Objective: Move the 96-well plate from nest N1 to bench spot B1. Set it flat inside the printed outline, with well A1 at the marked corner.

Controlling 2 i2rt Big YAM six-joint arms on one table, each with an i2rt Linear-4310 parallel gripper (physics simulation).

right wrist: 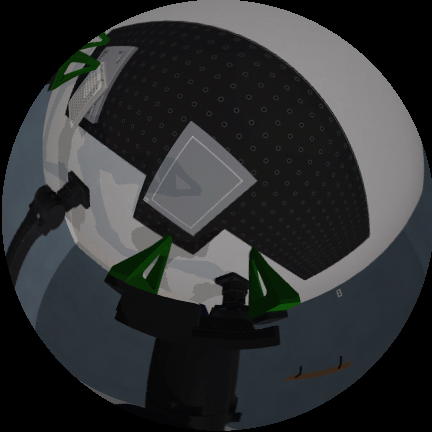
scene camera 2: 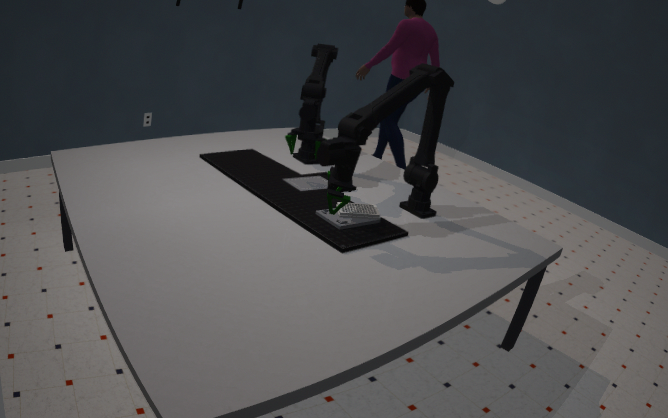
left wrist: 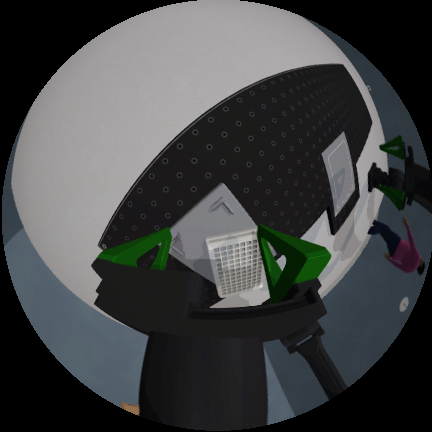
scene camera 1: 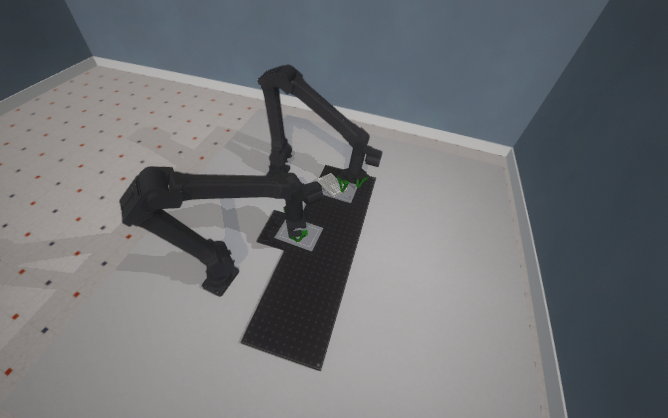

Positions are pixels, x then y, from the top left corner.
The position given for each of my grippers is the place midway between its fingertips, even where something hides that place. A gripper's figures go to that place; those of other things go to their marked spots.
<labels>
My right gripper [right wrist: 210, 244]: 0.14 m from the lens. A white well plate [right wrist: 93, 85] is 0.32 m from the lens.
</labels>
